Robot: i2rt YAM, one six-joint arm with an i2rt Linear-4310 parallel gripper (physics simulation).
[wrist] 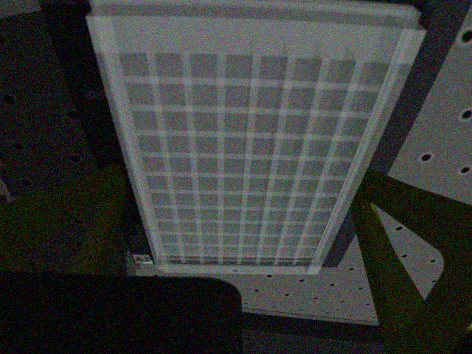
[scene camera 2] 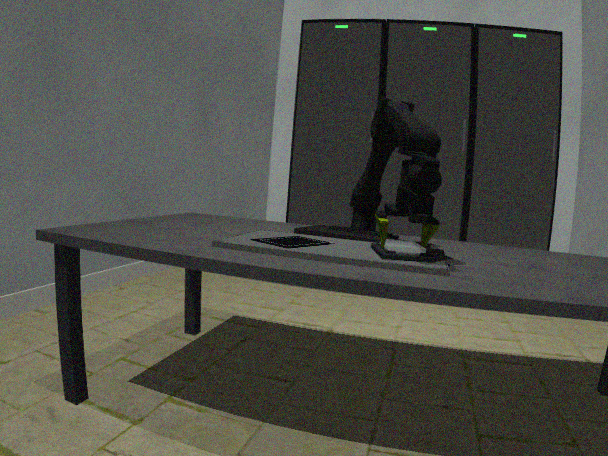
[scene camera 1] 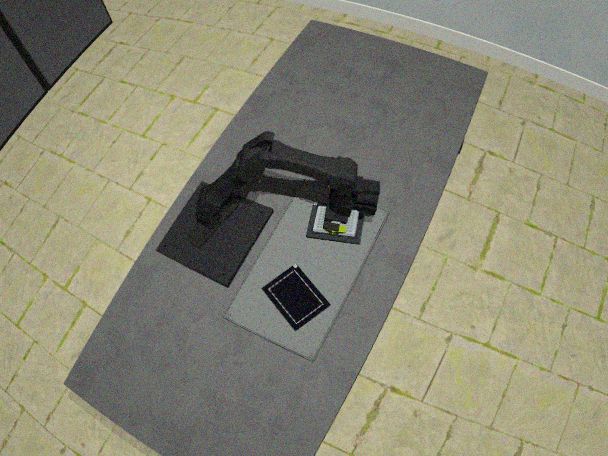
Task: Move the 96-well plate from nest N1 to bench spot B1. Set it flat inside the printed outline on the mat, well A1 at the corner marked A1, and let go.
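Where they show: gripper, fingertip midpoint: (wrist: 236, 177) (scene camera 2: 402, 249) (scene camera 1: 334, 220); arm's base at its link origin: (scene camera 2: 360, 232) (scene camera 1: 212, 221).
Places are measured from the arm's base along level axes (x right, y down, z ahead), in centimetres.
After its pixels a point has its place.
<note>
The 96-well plate (scene camera 1: 318, 223) {y -2.4, x -18.4, z 29.3 cm} (scene camera 2: 403, 246) {y -2.7, x -23.8, z 37.3 cm} (wrist: 240, 145) {y -2.2, x -23.5, z 34.5 cm}, pale and translucent, sits flat in nest N1 (scene camera 1: 352, 240) {y -1.3, x -20.2, z 40.8 cm} (scene camera 2: 400, 257) {y -0.7, x -24.4, z 41.2 cm} (wrist: 403, 112) {y -1.3, x -18.9, z 38.0 cm}, a dark frame. A small pale label (wrist: 142, 259) {y -1.3, x -23.7, z 23.8 cm}, blurred, is by its lower left corner in the wrist view. My gripper (scene camera 2: 404, 241) {y -1.3, x -22.4, z 32.3 cm} (wrist: 236, 177) {y -1.3, x -22.4, z 32.3 cm} is open, pointing down, with one yellow-green finger beyond each long side of the plate; in scene camera 1 the arm hides part of both. Spot B1 is a dark pad (scene camera 1: 297, 296) {y -0.2, x 3.2, z 38.4 cm} (scene camera 2: 290, 242) {y -0.3, x 3.0, z 40.3 cm} with a white printed outline (scene camera 1: 282, 306) {y -0.3, x 8.3, z 36.9 cm} and a small white mark (scene camera 1: 295, 266) {y -0.3, x -3.8, z 31.9 cm} at one corner.
Nest and pad are on the light grey mat (scene camera 1: 340, 265) {y -0.1, x -12.0, z 42.4 cm} (scene camera 2: 350, 253) {y -0.1, x -13.0, z 41.8 cm}, which lies on the long dark grey table (scene camera 1: 400, 110) {y 1.2, x -74.1, z 23.6 cm} (scene camera 2: 150, 230) {y 1.2, x 43.2, z 48.9 cm}. The arm stands on a black base plate (scene camera 1: 215, 262) {y -0.7, x 10.2, z 11.2 cm} beside the mat and reaches over to the nest. Dark cabinets (scene camera 2: 340, 125) are behind the table.
</note>
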